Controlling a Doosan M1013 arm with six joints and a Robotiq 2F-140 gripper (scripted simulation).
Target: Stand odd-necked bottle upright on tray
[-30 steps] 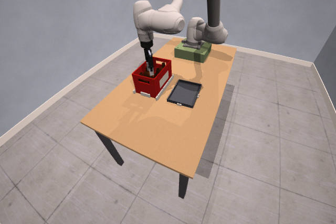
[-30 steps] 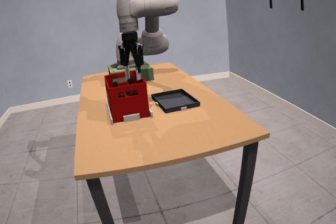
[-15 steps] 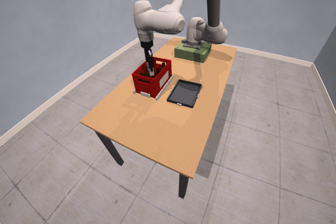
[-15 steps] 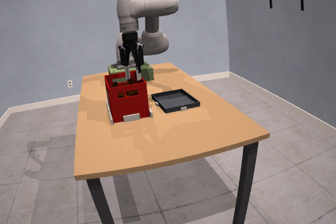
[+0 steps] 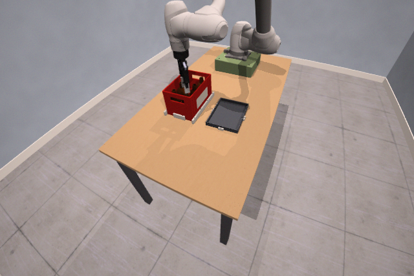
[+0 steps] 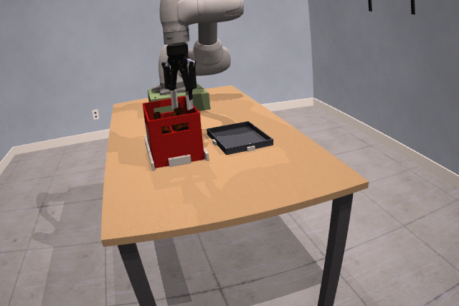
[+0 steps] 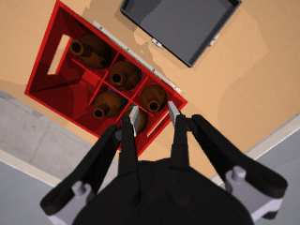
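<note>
My gripper is now 130 mm above the glass bottle and 80 mm to the left of it. From my hand the other things lie so: dark grey tray (220 mm to the left, 200 mm below, 80 mm behind); red crate (130 mm below, 90 mm behind, 40 mm to the right).
</note>
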